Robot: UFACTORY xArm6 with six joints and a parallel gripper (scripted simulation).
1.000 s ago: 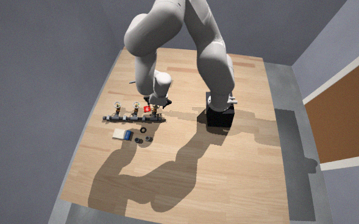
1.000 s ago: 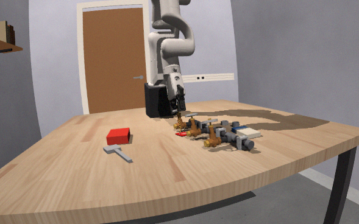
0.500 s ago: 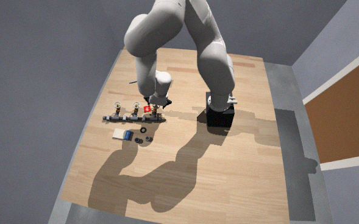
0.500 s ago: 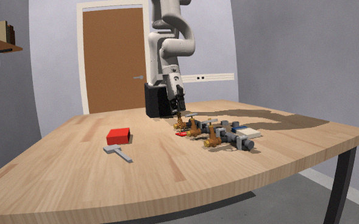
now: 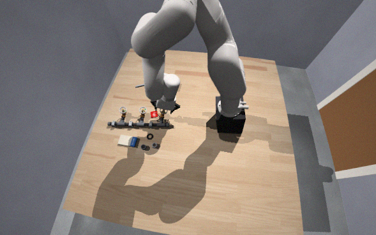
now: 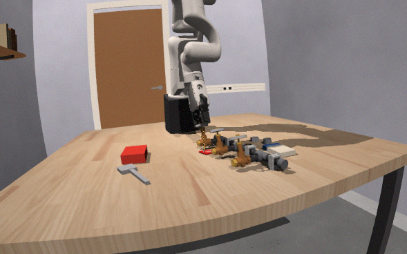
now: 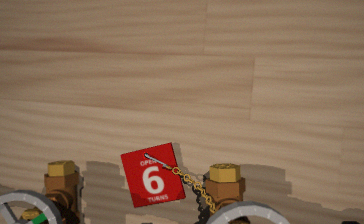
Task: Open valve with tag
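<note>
The red tag lies 9 cm below my hand, 9 cm ahead of it and 1 cm to the right of it. Also, from my hand: grey hammer-like tool (25 cm to the right, 21 cm ahead, 8 cm below); grey box (21 cm to the left, 19 cm ahead, 8 cm below); red box (25 cm to the right, 7 cm below, 5 cm ahead).
</note>
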